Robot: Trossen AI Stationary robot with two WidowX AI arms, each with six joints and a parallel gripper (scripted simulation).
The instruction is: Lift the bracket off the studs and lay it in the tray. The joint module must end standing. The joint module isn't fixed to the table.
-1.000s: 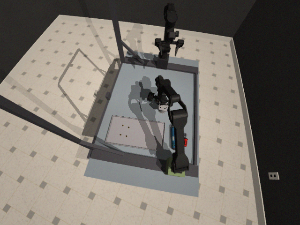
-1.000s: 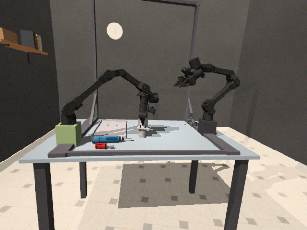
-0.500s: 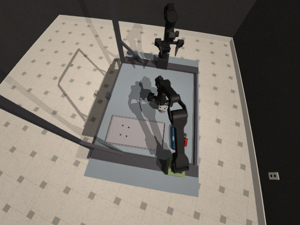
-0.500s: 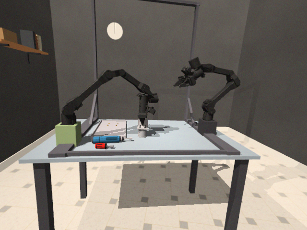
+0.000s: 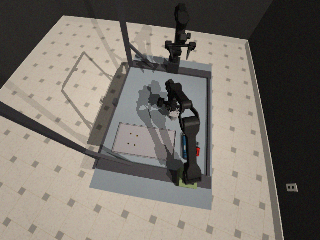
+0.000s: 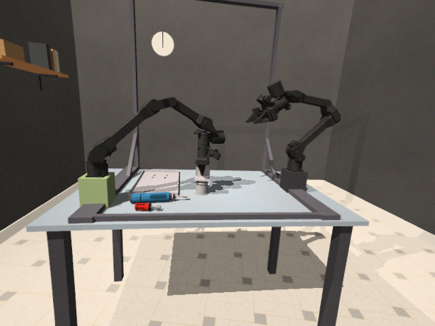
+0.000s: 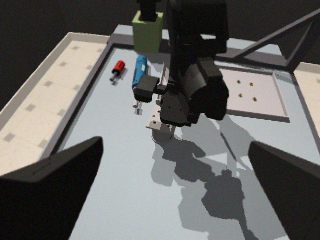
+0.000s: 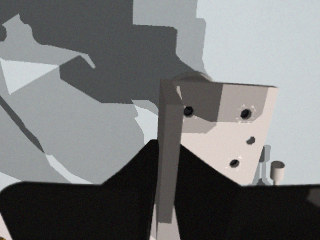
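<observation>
My right gripper is now 200 mm to the left of the flat tray, 180 mm past it and 110 mm above it. Also, from my right hand: grey joint module 80 mm below, 30 mm ahead, 10 mm to the right; then small red tool 270 mm to the right, 180 mm ahead, 100 mm below; then grey bracket 30 mm below, 30 mm ahead, 10 mm to the right.
</observation>
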